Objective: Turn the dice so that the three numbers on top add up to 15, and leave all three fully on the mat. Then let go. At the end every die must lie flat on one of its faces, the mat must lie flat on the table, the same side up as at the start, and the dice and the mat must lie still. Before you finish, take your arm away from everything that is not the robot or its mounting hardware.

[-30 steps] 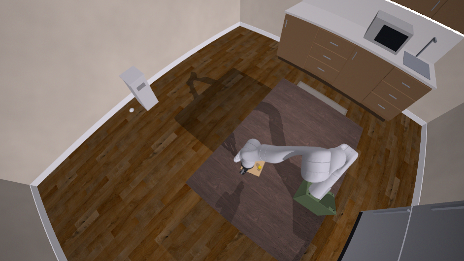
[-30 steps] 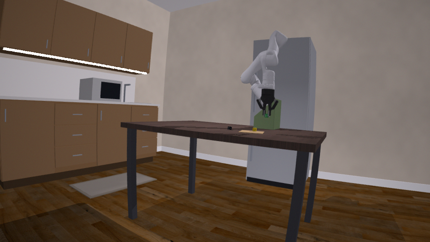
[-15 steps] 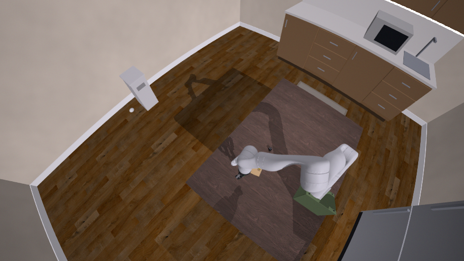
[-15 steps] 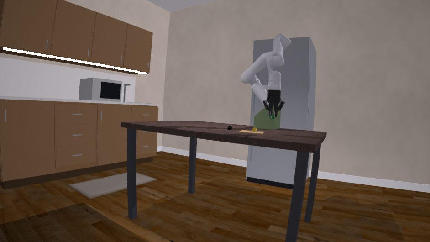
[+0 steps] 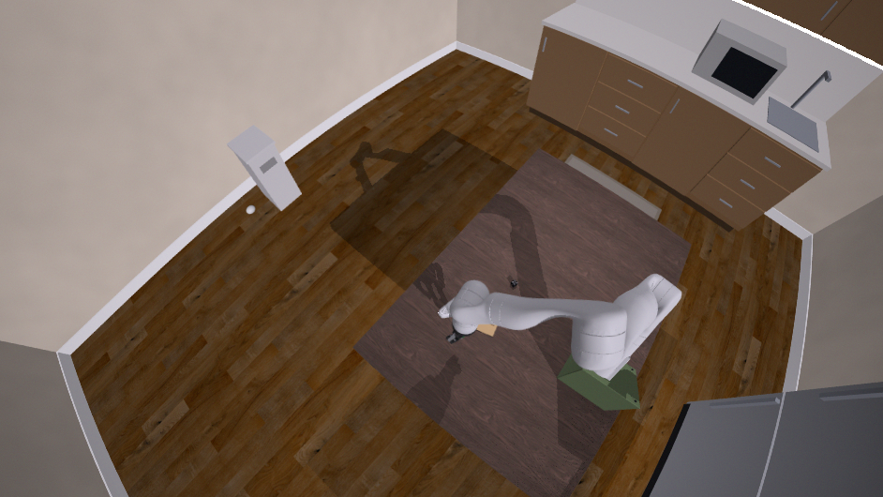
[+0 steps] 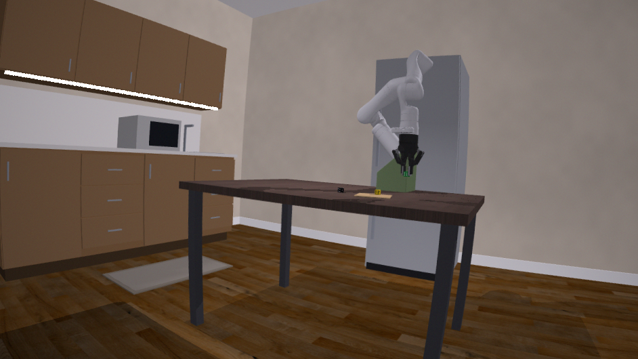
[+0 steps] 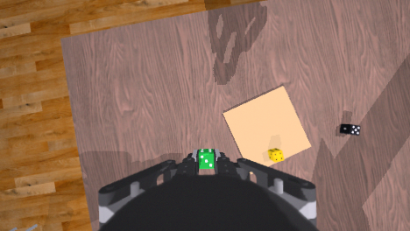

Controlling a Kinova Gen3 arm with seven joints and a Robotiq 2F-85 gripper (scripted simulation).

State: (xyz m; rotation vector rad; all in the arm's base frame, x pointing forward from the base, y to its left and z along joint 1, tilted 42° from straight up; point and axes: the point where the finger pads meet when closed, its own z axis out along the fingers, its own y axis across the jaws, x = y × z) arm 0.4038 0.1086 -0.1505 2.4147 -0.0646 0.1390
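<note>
My gripper is now 140 mm to the left of the yellow die, 100 mm above it and 40 mm past it. Round my hand: black die: 300 mm to the right, 100 mm below, 10 mm behind; then green die: 10 mm below; then tan mat: 130 mm to the right, 110 mm below, 10 mm ahead.
</note>
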